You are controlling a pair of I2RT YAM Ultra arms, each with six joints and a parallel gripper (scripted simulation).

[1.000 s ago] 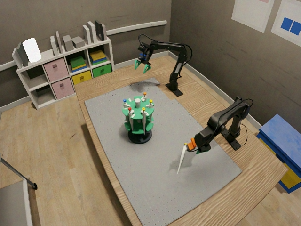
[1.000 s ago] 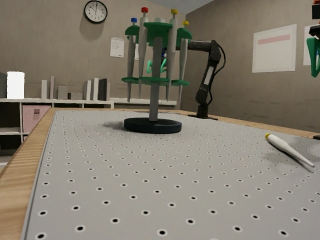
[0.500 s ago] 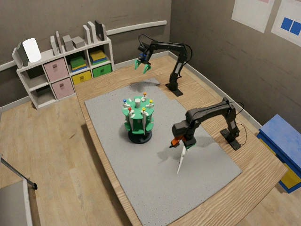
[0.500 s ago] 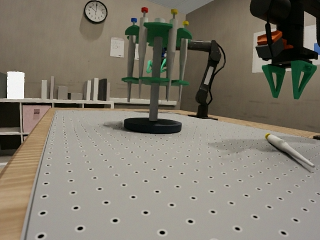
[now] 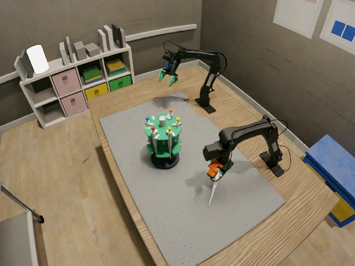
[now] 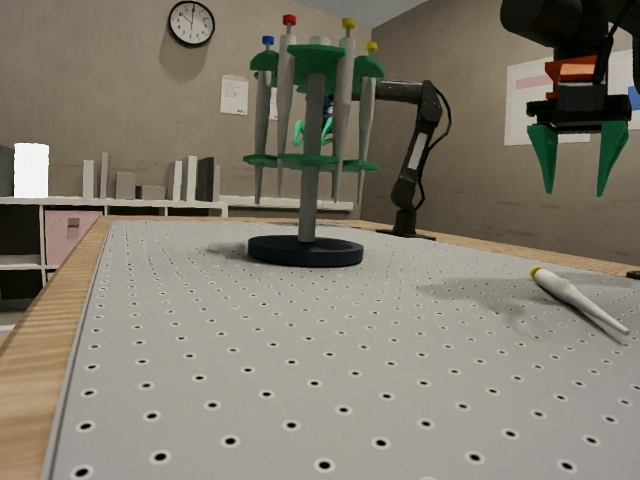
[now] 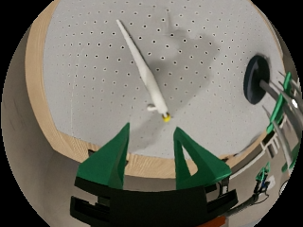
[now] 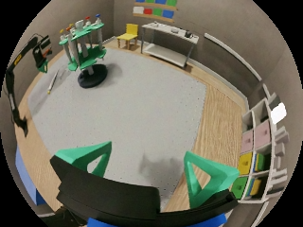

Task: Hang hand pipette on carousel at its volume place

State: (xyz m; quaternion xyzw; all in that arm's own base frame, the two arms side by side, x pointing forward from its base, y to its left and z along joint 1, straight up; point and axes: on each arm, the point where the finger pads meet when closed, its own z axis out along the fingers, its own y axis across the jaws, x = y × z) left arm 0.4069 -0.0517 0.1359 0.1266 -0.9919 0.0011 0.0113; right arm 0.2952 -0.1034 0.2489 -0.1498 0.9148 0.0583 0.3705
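Now: the hand pipette 10 mm ahead of my left hand, 20 mm to the left of it and 110 mm below it.
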